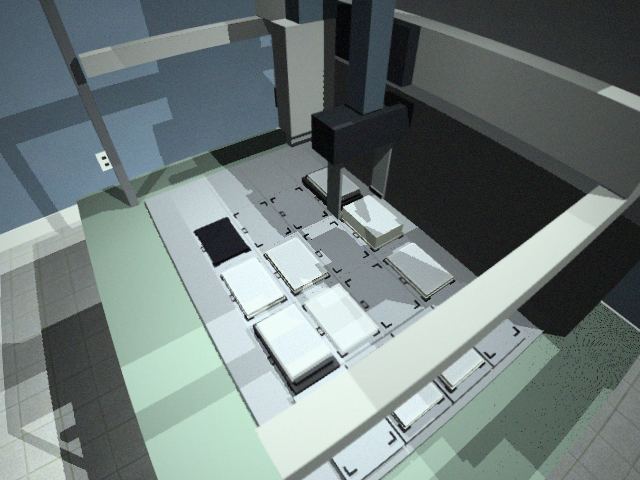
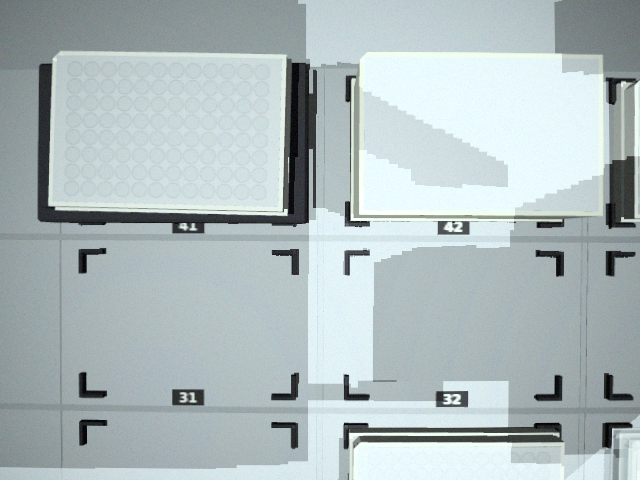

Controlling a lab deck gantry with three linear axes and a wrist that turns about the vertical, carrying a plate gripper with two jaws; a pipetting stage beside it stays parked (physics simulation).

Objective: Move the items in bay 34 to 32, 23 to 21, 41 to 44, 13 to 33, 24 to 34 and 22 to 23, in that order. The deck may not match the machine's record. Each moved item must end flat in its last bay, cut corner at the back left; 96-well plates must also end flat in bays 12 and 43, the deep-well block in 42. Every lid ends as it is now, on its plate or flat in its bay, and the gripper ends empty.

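Places are measured from the robot's base along level axes (x right, y up, z back), in metres.
Pixels of known places: gripper, fingertip midpoint: [image 1: 356, 203]; robot's base at its link origin: [image 1: 195, 232].
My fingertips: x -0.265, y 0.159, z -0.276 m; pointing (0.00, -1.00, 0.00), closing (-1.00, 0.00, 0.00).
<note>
For each thing: its top centre in the pictures, then the offset to it from my fingertips. "spot": a spot on its surface instead.
- 96-well plate at its top centre: [image 2: 166, 130] [image 1: 333, 181] dx -0.101, dy -0.123, dz +0.211 m
- tall deep-well block at its top centre: [image 2: 482, 133] [image 1: 372, 214] dx -0.099, dy -0.117, dz +0.048 m
- bay 43 at a spot on its surface: [image 1: 421, 271] spot: dx -0.093, dy -0.145, dz -0.127 m
- bay 22 at a spot on its surface: [image 2: 457, 462] spot: dx +0.086, dy -0.145, dz +0.050 m
- bay 23 at a spot on its surface: [image 1: 342, 317] spot: dx +0.115, dy -0.143, dz -0.122 m
- bay 12 at a spot on its surface: [image 1: 252, 286] spot: dx +0.224, dy -0.145, dz +0.042 m
- bay 34 at a spot on its surface: [image 1: 461, 367] spot: dx +0.012, dy -0.131, dz -0.327 m
- bay 24 at a spot on its surface: [image 1: 418, 403] spot: dx +0.116, dy -0.130, dz -0.327 m
- thick white item at its top centre: [image 1: 292, 337] dx +0.221, dy -0.123, dz -0.115 m
- black pad at its top centre: [image 1: 221, 238] dx +0.222, dy -0.151, dz +0.212 m
My gripper [image 1: 357, 203] hangs open and empty near bays 41 and 42; its height over them is hard to tell. A 96-well plate [image 1: 330, 181] [image 2: 168, 129] sits on a black base in bay 41, turned very slightly, cut corner at the back left. The tall deep-well block [image 1: 373, 217] [image 2: 480, 134] is in bay 42. White plates lie in bay 43 [image 1: 421, 271], bay 22 [image 1: 295, 262] [image 2: 457, 462], bay 23 [image 1: 342, 317], bay 12 [image 1: 252, 286], bay 34 [image 1: 461, 367] and bay 24 [image 1: 418, 403]. A thick white item [image 1: 295, 341] sits on a black base in bay 13.
Bays 31 [image 2: 188, 315] and 32 [image 2: 465, 320] hold no plate; bays 21, 33, 44 and 14 also show bare surface. A black pad [image 1: 222, 240] lies in bay 11. A pale frame beam [image 1: 413, 346] crosses the foreground and hides part of the deck.
</note>
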